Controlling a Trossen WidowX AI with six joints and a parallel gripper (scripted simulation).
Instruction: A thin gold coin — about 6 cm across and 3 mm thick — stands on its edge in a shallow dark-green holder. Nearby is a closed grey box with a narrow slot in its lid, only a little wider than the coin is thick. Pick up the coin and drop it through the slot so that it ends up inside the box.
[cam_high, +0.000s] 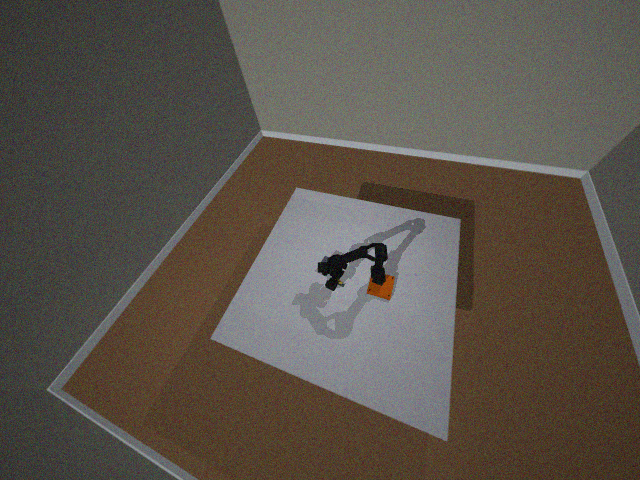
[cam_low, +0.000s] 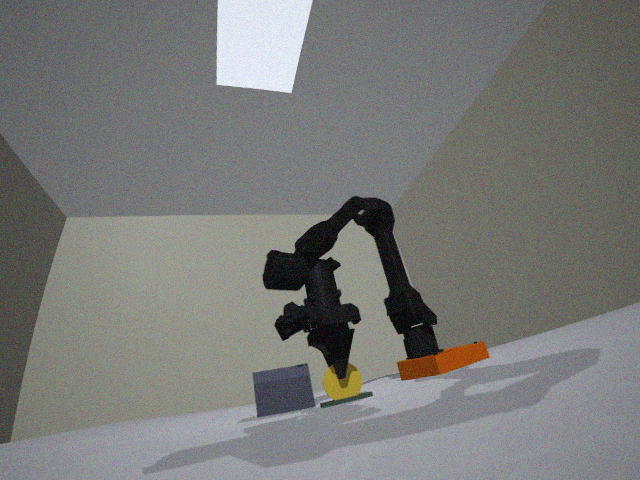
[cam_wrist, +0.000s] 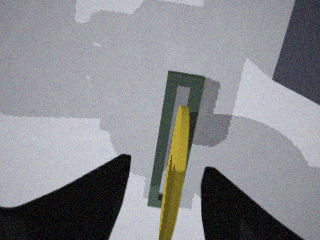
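Now: gripper tip right at the coin.
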